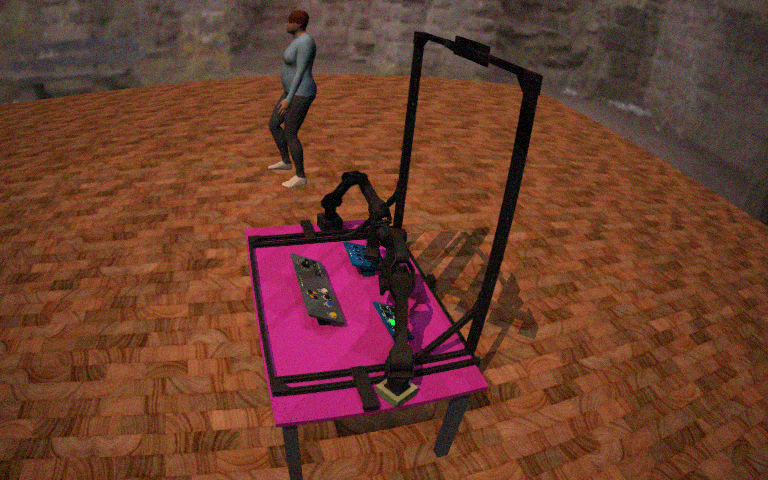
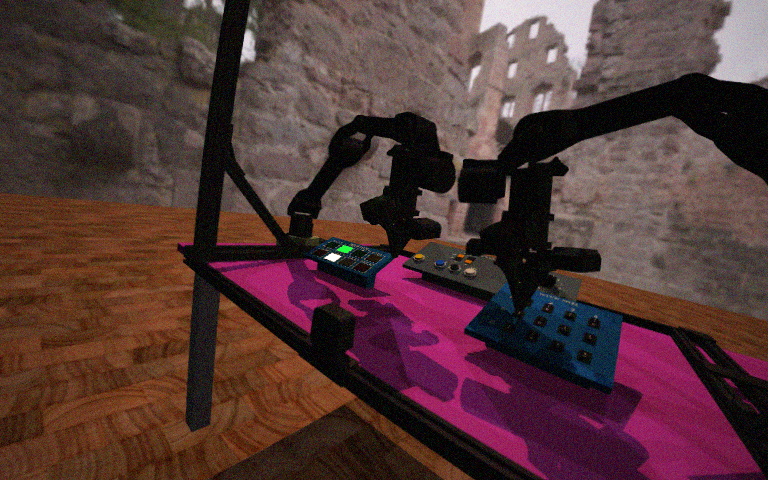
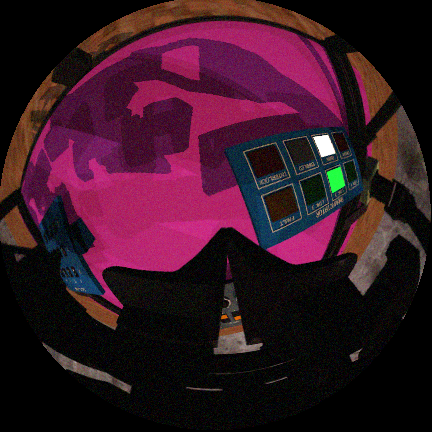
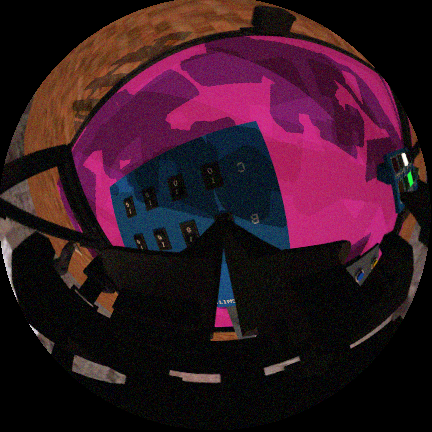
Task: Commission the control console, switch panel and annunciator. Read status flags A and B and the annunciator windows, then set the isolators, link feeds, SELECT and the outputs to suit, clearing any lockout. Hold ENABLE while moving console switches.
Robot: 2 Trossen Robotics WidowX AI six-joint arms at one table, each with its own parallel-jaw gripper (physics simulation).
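Seen in the pictures: left gripper, fingertip midpoint: point(image 1: 381, 295) point(image 2: 394, 257) point(image 3: 225, 232); right gripper, fingertip midpoint: point(image 2: 519, 310) point(image 3: 59, 250) point(image 4: 221, 224); left arm's base at its link origin: point(image 1: 397, 386) point(image 2: 299, 235) point(image 3: 373, 183); right arm's base at its link origin: point(image 1: 330, 216) point(image 4: 95, 281).
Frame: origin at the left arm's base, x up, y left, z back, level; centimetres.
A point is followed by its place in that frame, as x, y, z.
The blue switch panel point(image 2: 601, 365) {0.5, -51.7, -65.2} point(image 4: 272, 192) {1.5, -41.5, -52.7} point(image 3: 75, 277) {3.6, -38.5, -61.2} carries rows of black rocker switches. My right gripper point(image 2: 518, 311) {2.7, -42.9, -57.0} point(image 4: 221, 224) {2.7, -42.9, -57.0} is shut and empty, its tips over the row B end of that panel; whether they touch cannot be told. The blue annunciator point(image 2: 369, 279) {-1.1, -29.8, -31.2} point(image 3: 252, 220) {2.4, -25.0, -33.3} point(image 1: 385, 316) {3.3, -20.0, -25.6} shows one green LINK window and one white window lit; INTERLOCK, ENABLED and FAULT are dark. My left gripper point(image 2: 395, 249) {4.1, -27.2, -35.1} point(image 3: 225, 232) {4.1, -27.2, -35.1} is shut and empty, above the table between annunciator and console. The grey console point(image 1: 308, 277) {3.8, -12.1, -61.6} point(image 2: 489, 283) {0.8, -16.8, -57.1} has yellow, blue, black and white buttons and orange parts.
A black frame point(image 1: 505, 209) {57.4, -33.1, 4.7} point(image 2: 209, 141) {21.0, -37.1, 4.5} rises at one side of the magenta table point(image 1: 351, 350) {-4.0, -3.1, -25.3} point(image 2: 430, 308) {-4.0, -30.3, -44.4}. A black block point(image 2: 332, 329) {-0.2, -57.8, -33.5} sits on the table edge rail. A person point(image 1: 300, 62) stands on the floor beyond the table.
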